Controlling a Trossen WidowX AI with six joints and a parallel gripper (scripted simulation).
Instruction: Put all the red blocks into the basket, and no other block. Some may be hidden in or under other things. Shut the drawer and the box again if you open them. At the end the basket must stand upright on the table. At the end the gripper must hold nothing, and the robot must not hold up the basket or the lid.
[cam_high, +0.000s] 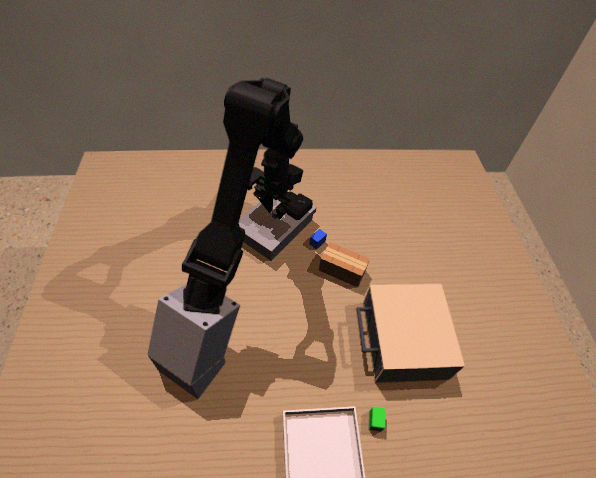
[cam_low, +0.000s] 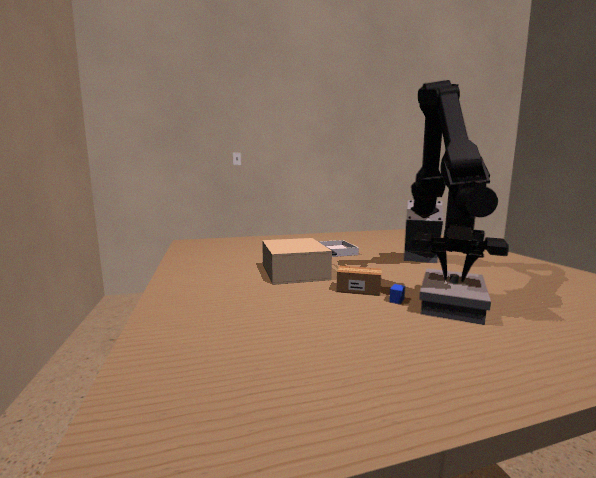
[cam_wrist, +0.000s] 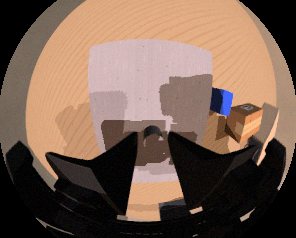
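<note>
My hand is 110 mm short of the blue block, 70 mm above it and 60 mm to the left of it. Also, from my hand: knobbed lid: 40 mm below; then drawer: 340 mm to the right, 250 mm ahead, 50 mm below; then brown crate: 160 mm ahead, 150 mm to the right, 60 mm below.
</note>
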